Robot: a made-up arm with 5 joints.
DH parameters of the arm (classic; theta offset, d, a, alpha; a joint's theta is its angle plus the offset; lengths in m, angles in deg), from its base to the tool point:
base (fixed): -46.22 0 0.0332 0
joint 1: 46.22 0.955 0.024 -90
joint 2: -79.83 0 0.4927 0
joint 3: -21.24 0 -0.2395 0
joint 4: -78.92 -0.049 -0.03 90
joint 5: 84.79 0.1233 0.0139 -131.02
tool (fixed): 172.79 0.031 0 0
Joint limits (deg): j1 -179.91..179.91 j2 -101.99..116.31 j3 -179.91..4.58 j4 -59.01..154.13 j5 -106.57..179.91
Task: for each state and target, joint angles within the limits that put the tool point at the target. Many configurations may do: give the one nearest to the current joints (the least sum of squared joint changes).
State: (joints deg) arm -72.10 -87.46 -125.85 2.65 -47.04
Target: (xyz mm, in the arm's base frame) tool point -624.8 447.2 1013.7
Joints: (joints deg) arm -37.61 -101.99 -136.44 -18.49 -46.22
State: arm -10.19 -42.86 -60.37 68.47 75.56
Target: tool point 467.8 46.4 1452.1
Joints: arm 17.28 -0.65 -91.41 50.90 71.72
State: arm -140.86 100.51 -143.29 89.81 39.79
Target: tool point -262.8 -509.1 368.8
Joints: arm -115.38 116.31 -147.49 70.19 38.56
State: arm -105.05 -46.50 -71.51 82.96 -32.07
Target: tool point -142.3 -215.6 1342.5
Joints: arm -125.29 -16.18 -62.97 79.78 -29.88
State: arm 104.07 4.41 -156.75 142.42 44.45
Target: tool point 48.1 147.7 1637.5
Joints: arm 99.56 -5.57 -164.73 133.32 44.98
